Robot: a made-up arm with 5 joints.
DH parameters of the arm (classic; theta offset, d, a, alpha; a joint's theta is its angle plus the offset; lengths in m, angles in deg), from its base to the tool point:
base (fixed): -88.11 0 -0.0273 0
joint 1: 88.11 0.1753 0.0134 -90
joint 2: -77.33 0 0.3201 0
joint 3: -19.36 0 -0.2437 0
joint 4: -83.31 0.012 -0.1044 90
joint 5: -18 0 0.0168 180
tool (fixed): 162 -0.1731 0 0
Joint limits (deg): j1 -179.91..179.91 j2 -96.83..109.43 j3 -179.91..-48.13 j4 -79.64..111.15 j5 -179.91..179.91
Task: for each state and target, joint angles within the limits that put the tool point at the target. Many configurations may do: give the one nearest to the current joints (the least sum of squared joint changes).
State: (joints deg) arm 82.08 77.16 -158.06 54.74 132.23
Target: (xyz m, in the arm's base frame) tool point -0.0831 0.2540 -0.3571
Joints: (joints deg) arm 103.36 103.94 -114.69 83.70 129.73
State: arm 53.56 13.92 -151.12 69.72 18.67
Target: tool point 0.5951 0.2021 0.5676
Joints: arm 15.25 31.83 -154.08 55.91 17.68
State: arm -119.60 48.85 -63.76 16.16 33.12
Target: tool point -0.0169 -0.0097 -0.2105
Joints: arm -134.16 88.91 -48.13 38.01 25.83
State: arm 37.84 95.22 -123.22 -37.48 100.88
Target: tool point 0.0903 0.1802 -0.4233
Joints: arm 49.88 109.43 -81.97 9.90 106.29
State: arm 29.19 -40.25 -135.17 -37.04 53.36
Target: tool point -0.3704 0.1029 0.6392
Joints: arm -8.18 -38.83 -149.28 -71.69 55.83
